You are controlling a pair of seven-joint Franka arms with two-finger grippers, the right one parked.
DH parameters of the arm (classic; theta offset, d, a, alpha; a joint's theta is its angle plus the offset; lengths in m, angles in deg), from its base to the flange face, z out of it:
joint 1: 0 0.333 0 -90
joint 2: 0 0 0 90
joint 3: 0 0.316 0.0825 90
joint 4: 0 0 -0.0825 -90
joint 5: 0 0.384 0 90
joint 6: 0 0 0.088 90
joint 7: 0 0.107 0 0
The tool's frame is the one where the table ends.
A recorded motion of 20 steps. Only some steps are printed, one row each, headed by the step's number.
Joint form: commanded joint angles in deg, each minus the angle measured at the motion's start. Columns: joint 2, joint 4, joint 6, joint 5, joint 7, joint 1, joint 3.
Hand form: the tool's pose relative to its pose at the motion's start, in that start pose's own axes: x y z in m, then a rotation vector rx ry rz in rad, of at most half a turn. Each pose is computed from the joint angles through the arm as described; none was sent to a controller.
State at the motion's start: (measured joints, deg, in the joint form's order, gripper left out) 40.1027 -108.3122 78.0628 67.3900 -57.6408 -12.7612 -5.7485
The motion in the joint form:
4: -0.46 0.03 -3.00 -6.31 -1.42 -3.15 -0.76
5: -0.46 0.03 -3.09 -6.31 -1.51 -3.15 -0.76
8: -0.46 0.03 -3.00 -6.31 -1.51 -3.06 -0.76
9: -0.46 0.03 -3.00 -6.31 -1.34 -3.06 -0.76
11: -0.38 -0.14 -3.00 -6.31 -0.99 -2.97 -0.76
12: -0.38 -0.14 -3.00 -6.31 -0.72 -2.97 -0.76
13: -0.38 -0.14 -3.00 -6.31 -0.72 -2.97 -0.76
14: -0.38 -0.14 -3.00 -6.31 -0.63 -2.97 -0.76
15: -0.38 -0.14 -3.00 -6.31 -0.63 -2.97 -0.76
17: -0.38 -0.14 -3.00 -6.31 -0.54 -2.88 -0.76
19: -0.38 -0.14 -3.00 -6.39 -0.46 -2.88 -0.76
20: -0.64 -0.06 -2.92 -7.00 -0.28 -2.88 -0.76
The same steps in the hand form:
4: -0.0238 0.0022 -0.0314 -0.0172 -0.0526 0.0022
5: -0.0239 0.0020 -0.0313 -0.0158 -0.0535 0.0007
8: -0.0235 0.0021 -0.0306 -0.0173 -0.0542 0.0005
9: -0.0235 0.0021 -0.0306 -0.0173 -0.0542 0.0034
11: -0.0244 0.0035 -0.0292 -0.0156 -0.0560 0.0132
12: -0.0244 0.0035 -0.0292 -0.0157 -0.0560 0.0179
13: -0.0244 0.0035 -0.0292 -0.0157 -0.0560 0.0179
14: -0.0244 0.0035 -0.0292 -0.0157 -0.0560 0.0195
15: -0.0244 0.0035 -0.0292 -0.0157 -0.0560 0.0195
17: -0.0241 0.0034 -0.0284 -0.0159 -0.0575 0.0209
19: -0.0243 0.0035 -0.0284 -0.0167 -0.0586 0.0227
20: -0.0244 0.0016 -0.0294 -0.0260 -0.0660 0.0232

